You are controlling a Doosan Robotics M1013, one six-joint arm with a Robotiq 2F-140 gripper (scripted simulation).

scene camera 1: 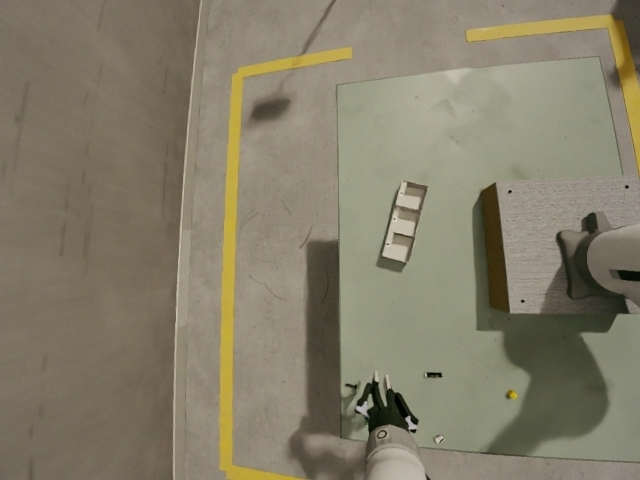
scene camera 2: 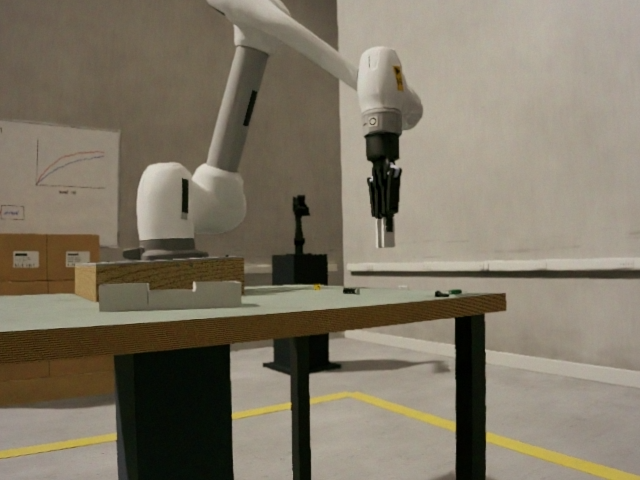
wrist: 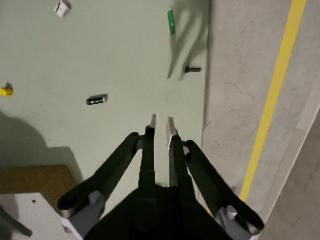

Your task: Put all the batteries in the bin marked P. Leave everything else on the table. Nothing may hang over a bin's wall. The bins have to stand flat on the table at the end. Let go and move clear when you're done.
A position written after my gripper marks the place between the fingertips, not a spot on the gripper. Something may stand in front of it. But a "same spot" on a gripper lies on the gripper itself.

My gripper shows in scene camera 1, in scene camera 2 (385,247) and in the wrist view. One and the same spot on my gripper: (wrist: 84,204) is (scene camera 1: 410,429).
